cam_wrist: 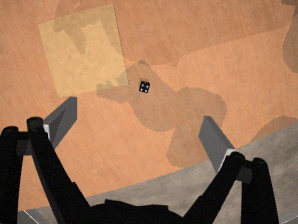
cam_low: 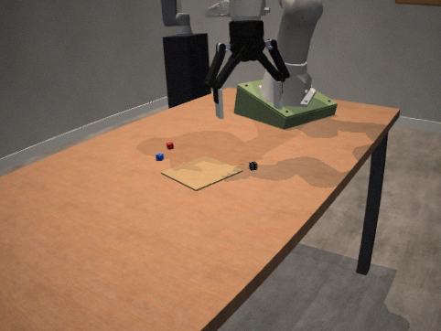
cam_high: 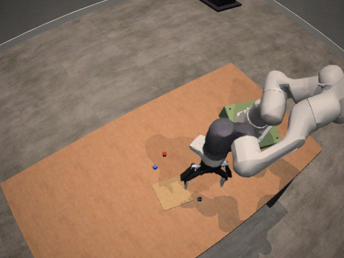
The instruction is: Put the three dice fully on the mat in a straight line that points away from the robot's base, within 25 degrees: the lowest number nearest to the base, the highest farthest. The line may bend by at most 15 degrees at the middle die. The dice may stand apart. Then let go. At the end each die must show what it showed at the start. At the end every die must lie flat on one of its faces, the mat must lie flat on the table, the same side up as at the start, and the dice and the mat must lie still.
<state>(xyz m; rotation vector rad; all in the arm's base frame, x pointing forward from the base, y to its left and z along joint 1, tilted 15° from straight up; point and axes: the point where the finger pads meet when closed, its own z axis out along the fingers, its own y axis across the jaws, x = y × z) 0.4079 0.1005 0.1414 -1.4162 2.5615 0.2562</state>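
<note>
Right now my hand is 140 mm above the black die. Also, from my hand: red die: 280 mm to the right, 140 mm below, 10 mm behind; then blue die: 240 mm to the right, 140 mm below, 60 mm ahead; then tan mat: 150 mm below, 100 mm to the right, 70 mm ahead.
</note>
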